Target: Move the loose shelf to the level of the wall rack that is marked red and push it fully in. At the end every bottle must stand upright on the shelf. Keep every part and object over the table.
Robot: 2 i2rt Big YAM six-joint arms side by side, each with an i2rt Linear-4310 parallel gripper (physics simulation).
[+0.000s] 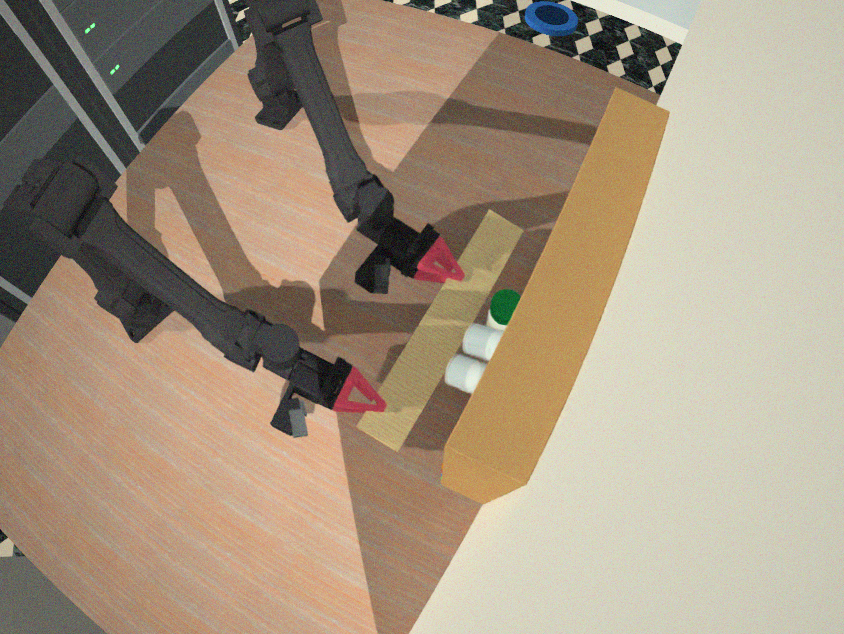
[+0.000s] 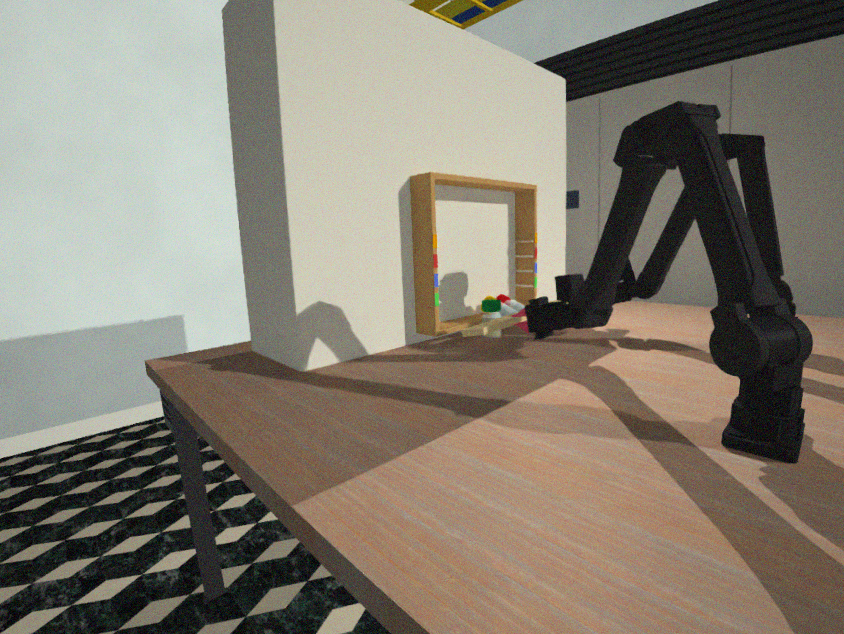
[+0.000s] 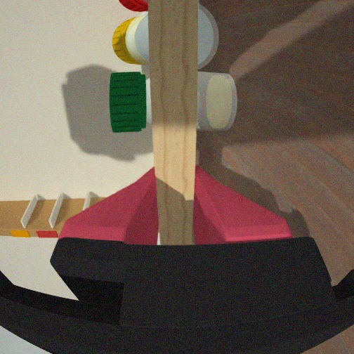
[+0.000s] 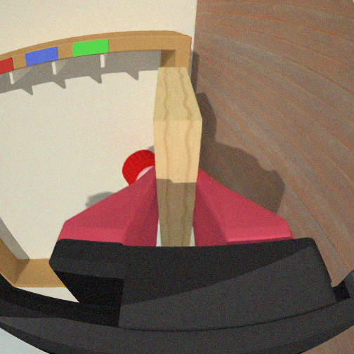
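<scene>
The loose shelf (image 1: pixel 424 348) (image 2: pixel 472 330) (image 3: pixel 173 75) (image 4: pixel 178 95) is held low in front of the wall rack (image 1: pixel 579 272) (image 2: pixel 423 259) (image 4: pixel 135 41), outside it. My left gripper (image 1: pixel 459 276) (image 3: pixel 175 174) is shut on it near one end. My right gripper (image 1: pixel 382 407) (image 4: pixel 174 174) is shut on it near the other. No bottle stands on it. The green-capped bottle (image 1: pixel 505 307) (image 2: pixel 490 305) (image 3: pixel 127 102) is upright between shelf and rack, its base below the shelf. The yellow-capped bottle (image 3: pixel 121 41) and red-capped bottle (image 3: pixel 134 4) (image 4: pixel 138 167) are tipped, caps toward the wall; their supports are hidden.
The rack's red mark (image 2: pixel 435 261) (image 3: pixel 47 233) (image 4: pixel 5 65) sits above the blue mark (image 2: pixel 435 279) (image 4: pixel 41 56) and green mark (image 2: pixel 436 298) (image 4: pixel 90 47), higher than the shelf. A pale wall (image 1: pixel 716 341) (image 2: pixel 354 122) stands behind the rack on the wooden table (image 1: pixel 204 477) (image 2: pixel 511 511).
</scene>
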